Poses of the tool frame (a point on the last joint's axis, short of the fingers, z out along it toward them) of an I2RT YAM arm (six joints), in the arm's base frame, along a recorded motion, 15 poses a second.
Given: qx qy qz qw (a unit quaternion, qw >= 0); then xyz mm.
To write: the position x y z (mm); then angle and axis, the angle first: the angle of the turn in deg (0 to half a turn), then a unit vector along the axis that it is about. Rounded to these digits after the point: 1 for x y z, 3 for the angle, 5 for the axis.
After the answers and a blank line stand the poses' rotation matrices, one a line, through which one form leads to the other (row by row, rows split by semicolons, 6 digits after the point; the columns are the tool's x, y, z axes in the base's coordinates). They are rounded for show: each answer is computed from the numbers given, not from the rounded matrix.
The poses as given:
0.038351 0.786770 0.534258 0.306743 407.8 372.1 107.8
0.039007 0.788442 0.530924 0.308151 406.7 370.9 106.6
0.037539 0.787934 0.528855 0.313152 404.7 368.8 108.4
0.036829 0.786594 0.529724 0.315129 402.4 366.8 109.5
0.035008 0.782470 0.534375 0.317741 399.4 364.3 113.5
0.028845 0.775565 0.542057 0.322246 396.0 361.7 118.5
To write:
407.8 372.1 107.8 144.274 0.04029 0.82662 0.56132
406.7 370.9 106.6 144.104 0.04100 0.82877 0.55808
404.7 368.8 108.4 143.501 0.03953 0.82966 0.55686
402.4 366.8 109.5 143.263 0.03881 0.82882 0.55816
399.4 364.3 113.5 142.947 0.03692 0.82524 0.56358
396.0 361.7 118.5 142.402 0.03047 0.81927 0.57260

-0.808876 -0.267413 0.523651; 0.388106 0.426196 0.817148; -0.441693 0.864204 -0.240955
-0.807043 -0.265700 0.527338; 0.388719 0.433196 0.813166; -0.444499 0.861246 -0.246325
-0.801053 -0.272067 0.533191; 0.390380 0.437807 0.809894; -0.453780 0.856916 -0.244497
-0.798675 -0.275924 0.534775; 0.391802 0.436072 0.810143; -0.456739 0.856567 -0.240173
-0.795630 -0.284800 0.534660; 0.394371 0.426436 0.814017; -0.459830 0.858511 -0.226969
-0.790651 -0.304609 0.531116; 0.394093 0.410685 0.822209; -0.468574 0.859390 -0.204665

